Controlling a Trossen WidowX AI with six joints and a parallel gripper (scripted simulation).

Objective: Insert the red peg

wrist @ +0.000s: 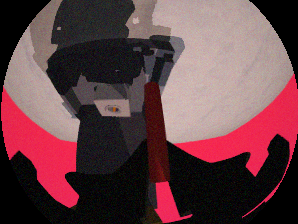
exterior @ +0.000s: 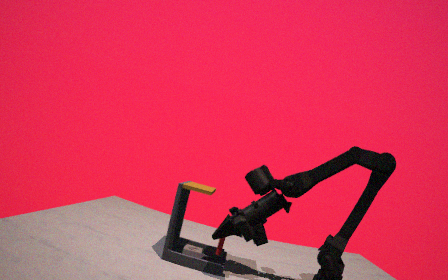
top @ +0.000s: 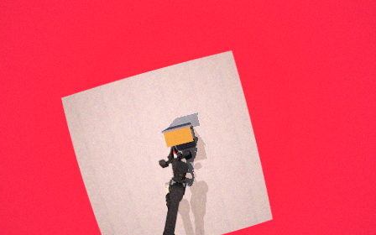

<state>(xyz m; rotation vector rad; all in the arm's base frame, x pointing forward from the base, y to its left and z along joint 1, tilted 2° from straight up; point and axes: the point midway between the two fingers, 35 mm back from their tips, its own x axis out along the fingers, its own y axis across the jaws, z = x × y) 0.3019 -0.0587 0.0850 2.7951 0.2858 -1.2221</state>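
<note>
Now: gripper tip 12 cm short of the box's back wall, 5 cm to the left of it and 1 cm below it. Round my gripper tip: orange roof 12 cm above, 7 cm ahead, 5 cm to the right; then red peg 3 cm behind, 1 cm to the right, 1 cm below.
</note>
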